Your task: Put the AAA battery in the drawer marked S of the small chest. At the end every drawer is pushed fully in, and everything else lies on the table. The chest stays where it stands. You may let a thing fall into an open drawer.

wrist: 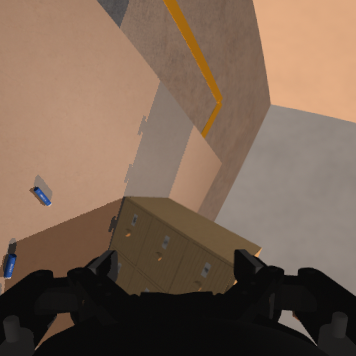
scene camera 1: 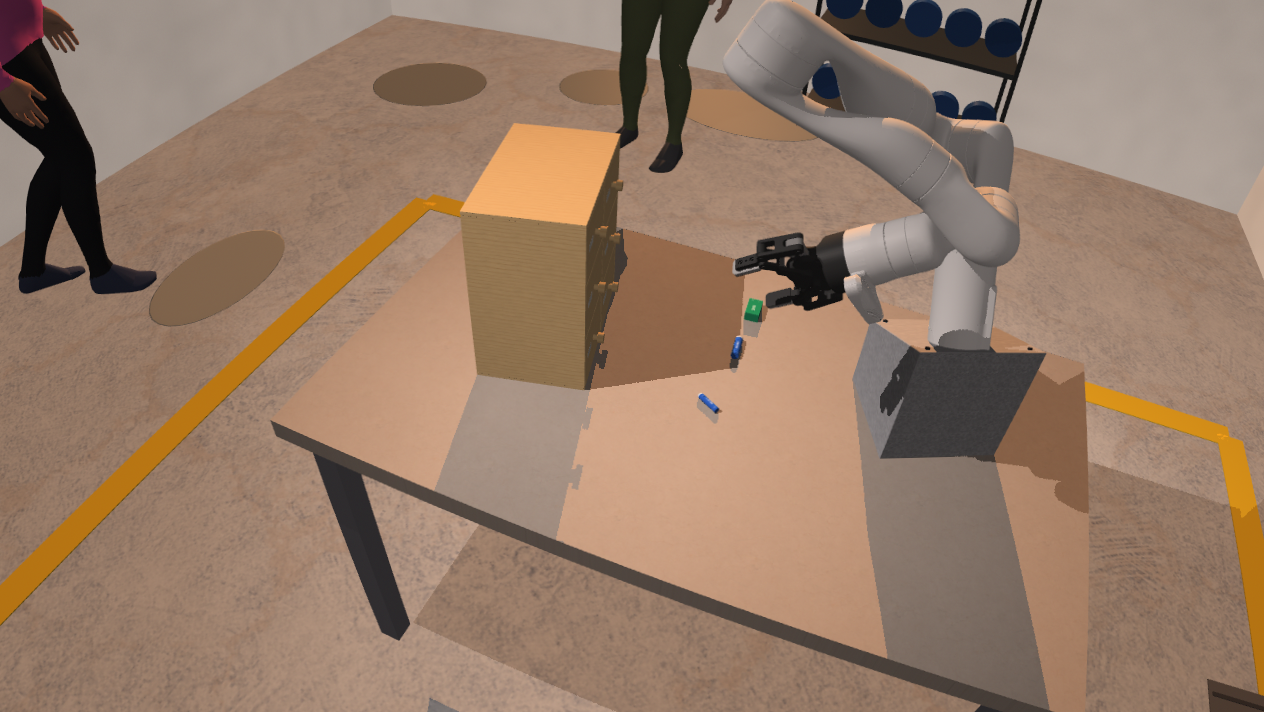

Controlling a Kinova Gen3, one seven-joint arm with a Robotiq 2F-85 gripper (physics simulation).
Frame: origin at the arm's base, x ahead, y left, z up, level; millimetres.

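Seen in the pictures: gripper, fingertip midpoint: (wrist: 175,263) (scene camera 1: 750,285); arm's base, origin of the base link: (scene camera 1: 957,342).
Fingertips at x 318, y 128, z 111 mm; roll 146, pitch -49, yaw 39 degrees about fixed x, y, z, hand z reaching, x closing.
Offsets run from my fingertips to a thing's middle. Level surfaces: height alone.
The slimmer blue battery {40 mm ahead, 78 mm right, 310 mm down} (scene camera 1: 708,403) (wrist: 42,196), which looks like the AAA battery, lies on the table in front of the chest's knob side. The small wooden chest {355 mm ahead, 176 mm right, 152 mm down} (scene camera 1: 530,296) (wrist: 210,220) stands upright; its drawers look flush in the wrist view, with small knobs and label plates. The letters are too small to read, so I cannot tell which drawer is S. My gripper (scene camera 1: 758,283) (wrist: 175,263) is open and empty, raised above the table and facing the drawer fronts at a distance. The gripper covers the lower part of the chest in the wrist view.
A thicker blue battery {20 mm ahead, 228 mm right, 308 mm down} (scene camera 1: 736,347) (wrist: 10,266) lies on the table {316 mm down} (scene camera 1: 707,530) farther back than the slim one. A green block {9 mm ahead, 342 mm right, 307 mm down} (scene camera 1: 753,309) lies behind it, near and below the gripper. The arm's grey base block (scene camera 1: 959,402) stands at the right.
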